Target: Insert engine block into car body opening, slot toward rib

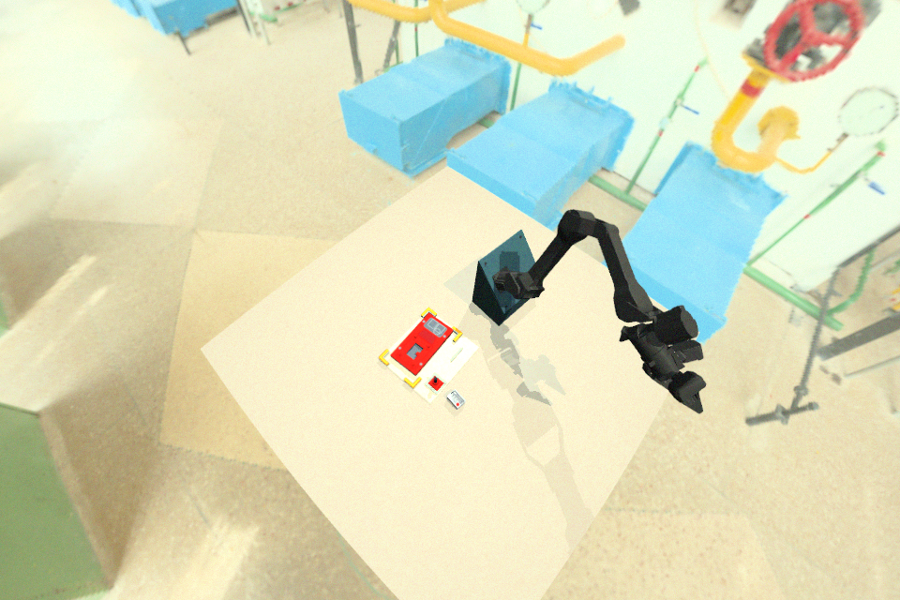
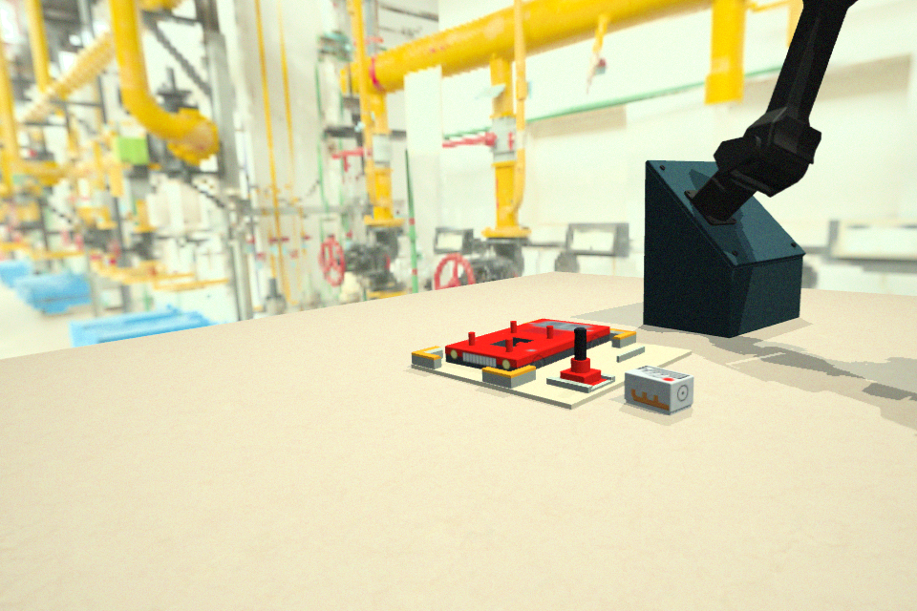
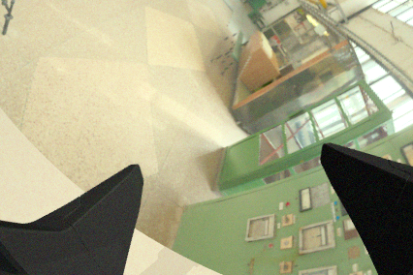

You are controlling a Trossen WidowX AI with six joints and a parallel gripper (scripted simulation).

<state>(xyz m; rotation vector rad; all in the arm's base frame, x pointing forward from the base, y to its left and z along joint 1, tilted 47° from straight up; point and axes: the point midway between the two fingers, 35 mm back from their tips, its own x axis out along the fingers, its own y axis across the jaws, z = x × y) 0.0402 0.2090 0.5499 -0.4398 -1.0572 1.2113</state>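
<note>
Right now the engine block is 42 cm to the right of my gripper tip, 37 cm below it and 30 cm ahead of it.
</note>
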